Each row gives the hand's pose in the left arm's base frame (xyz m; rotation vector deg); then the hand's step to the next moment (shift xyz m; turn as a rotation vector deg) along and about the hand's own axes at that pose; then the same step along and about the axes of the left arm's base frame.
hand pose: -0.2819 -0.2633 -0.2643 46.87 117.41 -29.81
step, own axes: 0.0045 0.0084 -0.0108 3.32 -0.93 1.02
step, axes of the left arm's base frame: -0.0020 0.0142 0.0017 -1.51 -0.09 -3.26
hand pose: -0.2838 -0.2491 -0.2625 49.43 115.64 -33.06
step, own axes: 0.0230 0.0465 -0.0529 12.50 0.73 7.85
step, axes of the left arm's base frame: -0.0021 0.0739 0.0054 -0.43 -0.21 -14.77
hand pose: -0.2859 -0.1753 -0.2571 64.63 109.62 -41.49
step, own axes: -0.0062 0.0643 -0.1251 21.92 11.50 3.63
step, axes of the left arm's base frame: 0.0171 0.1230 0.0663 4.96 12.04 -21.36
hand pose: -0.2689 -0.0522 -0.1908 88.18 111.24 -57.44
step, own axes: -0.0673 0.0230 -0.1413 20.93 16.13 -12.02
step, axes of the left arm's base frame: 0.0513 0.0702 0.1322 10.93 24.06 -12.02
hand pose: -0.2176 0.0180 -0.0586 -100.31 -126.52 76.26
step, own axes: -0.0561 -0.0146 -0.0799 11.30 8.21 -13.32
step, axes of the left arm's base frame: 0.0490 0.0019 0.0857 8.91 17.02 -1.85
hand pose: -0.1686 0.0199 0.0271 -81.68 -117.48 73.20
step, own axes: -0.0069 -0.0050 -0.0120 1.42 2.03 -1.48
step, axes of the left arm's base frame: 0.0085 -0.0007 0.0120 1.56 2.14 -1.15
